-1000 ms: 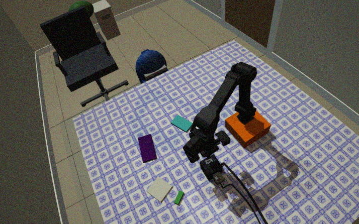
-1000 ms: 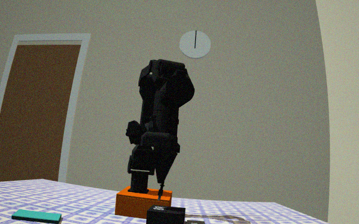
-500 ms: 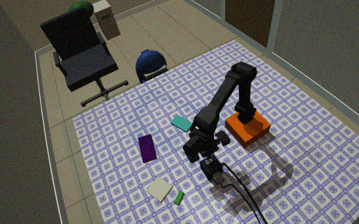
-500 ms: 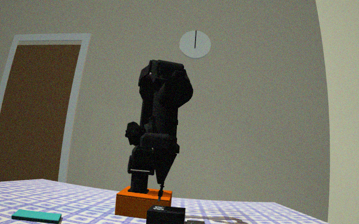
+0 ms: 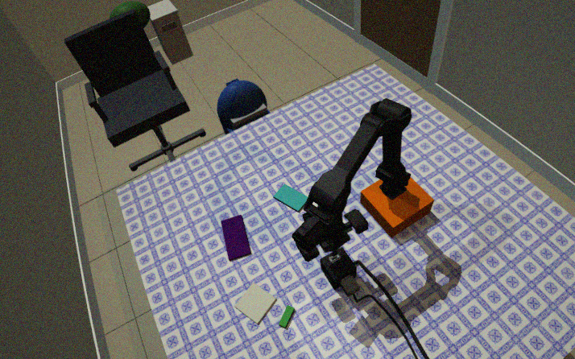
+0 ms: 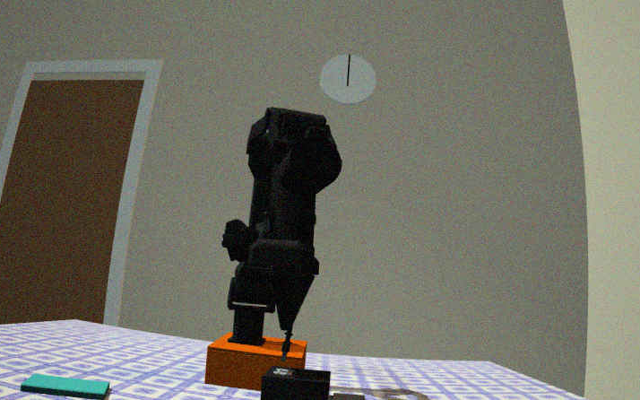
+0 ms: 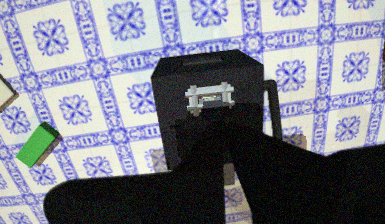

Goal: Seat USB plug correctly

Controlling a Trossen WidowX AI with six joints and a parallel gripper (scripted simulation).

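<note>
The USB plug is 2 cm below my gripper tip. Round my gripper tip: USB socket (6 cm below); green block (20 cm ahead, 5 cm to the left, 12 cm below); beige block (26 cm ahead, 4 cm to the right, 12 cm below).
</note>
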